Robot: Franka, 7 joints.
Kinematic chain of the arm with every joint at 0, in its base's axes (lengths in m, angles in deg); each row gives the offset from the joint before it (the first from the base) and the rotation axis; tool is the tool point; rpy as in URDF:
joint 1: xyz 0 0 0.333 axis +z
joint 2: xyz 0 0 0 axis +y
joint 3: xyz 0 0 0.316 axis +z
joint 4: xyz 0.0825 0 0 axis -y
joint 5: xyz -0.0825 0 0.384 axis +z
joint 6: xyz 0 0 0 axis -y
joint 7: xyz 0.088 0 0 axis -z
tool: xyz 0 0 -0.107 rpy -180 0 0
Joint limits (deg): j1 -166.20..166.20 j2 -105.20..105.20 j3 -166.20..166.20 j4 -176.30..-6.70 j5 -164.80..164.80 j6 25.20..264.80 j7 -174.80..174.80
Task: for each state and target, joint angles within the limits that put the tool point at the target. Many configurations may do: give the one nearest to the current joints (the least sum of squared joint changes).
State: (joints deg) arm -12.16 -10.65 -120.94 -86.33 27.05 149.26 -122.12
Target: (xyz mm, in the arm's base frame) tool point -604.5 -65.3 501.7
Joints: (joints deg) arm -32.45 -3.59 -140.38 -112.52 27.49 143.55 -122.12
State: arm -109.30 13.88 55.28 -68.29 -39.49 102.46 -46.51
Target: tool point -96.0 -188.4 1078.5
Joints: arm -127.56 -18.11 15.72 -47.56 -48.16 90.62 -46.51
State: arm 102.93 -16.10 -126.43 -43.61 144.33 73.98 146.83
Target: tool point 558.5 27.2 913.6
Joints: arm 135.89 -22.07 -117.11 -62.59 142.31 90.36 146.83
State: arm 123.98 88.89 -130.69 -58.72 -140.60 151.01 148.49
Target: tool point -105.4 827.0 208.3
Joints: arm 122.02 105.20 -104.90 -38.84 -138.64 149.53 148.49
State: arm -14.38 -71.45 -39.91 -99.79 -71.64 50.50 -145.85
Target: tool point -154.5 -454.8 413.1
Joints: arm 0.08 -79.35 -67.33 -117.42 -68.64 50.86 -145.85
